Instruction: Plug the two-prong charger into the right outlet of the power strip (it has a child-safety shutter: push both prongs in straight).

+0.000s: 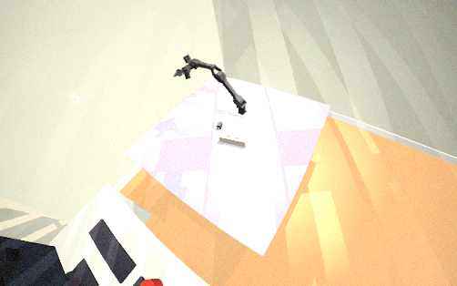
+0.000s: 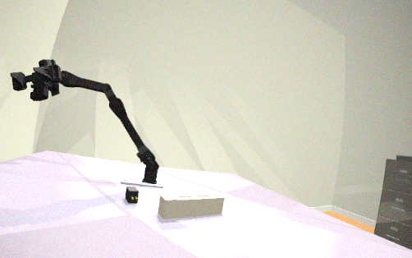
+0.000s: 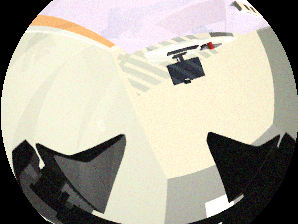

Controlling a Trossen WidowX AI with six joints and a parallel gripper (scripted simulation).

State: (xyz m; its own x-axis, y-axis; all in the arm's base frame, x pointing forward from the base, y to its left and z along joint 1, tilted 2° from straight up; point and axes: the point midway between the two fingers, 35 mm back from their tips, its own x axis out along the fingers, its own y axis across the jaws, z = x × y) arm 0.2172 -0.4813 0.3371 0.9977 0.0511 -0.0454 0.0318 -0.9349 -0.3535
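Right now my gripper tip is 450 mm to the right of the two-prong charger, 330 mm above it and 10 mm short of it.
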